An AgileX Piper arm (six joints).
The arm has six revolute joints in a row. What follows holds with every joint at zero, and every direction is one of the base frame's. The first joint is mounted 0.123 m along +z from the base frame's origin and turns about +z. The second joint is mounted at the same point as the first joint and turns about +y. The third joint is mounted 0.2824 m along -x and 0.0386 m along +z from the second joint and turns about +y. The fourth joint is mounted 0.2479 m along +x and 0.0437 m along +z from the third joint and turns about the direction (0.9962, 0, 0.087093). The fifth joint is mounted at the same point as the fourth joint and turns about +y. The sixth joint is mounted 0.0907 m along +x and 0.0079 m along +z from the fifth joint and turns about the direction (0.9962, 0, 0.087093). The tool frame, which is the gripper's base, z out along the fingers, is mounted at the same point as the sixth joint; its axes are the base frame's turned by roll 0, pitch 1.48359 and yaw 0 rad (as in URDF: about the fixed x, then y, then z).
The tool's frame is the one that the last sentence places.
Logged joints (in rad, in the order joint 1, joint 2, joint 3, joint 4, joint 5, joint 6), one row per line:
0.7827 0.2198 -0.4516 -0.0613 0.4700 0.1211
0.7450 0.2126 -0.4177 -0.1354 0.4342 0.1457
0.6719 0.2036 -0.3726 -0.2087 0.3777 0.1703
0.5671 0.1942 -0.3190 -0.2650 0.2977 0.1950
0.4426 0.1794 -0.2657 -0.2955 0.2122 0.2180
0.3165 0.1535 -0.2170 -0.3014 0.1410 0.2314
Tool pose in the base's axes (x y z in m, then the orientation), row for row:
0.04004 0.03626 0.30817 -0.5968 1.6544 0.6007
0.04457 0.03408 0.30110 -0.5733 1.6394 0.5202
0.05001 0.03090 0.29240 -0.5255 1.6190 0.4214
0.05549 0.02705 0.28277 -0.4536 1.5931 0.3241
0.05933 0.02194 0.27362 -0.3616 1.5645 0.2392
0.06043 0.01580 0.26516 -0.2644 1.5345 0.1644
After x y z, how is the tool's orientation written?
As a rotation vector, in radians.
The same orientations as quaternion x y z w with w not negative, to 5 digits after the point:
-0.25727 0.71319 0.25895 0.59843
-0.24897 0.71196 0.22591 0.61651
-0.23036 0.70970 0.18472 0.63964
-0.20082 0.70531 0.14349 0.66454
-0.16159 0.69913 0.10689 0.68824
-0.11910 0.69124 0.07406 0.70888

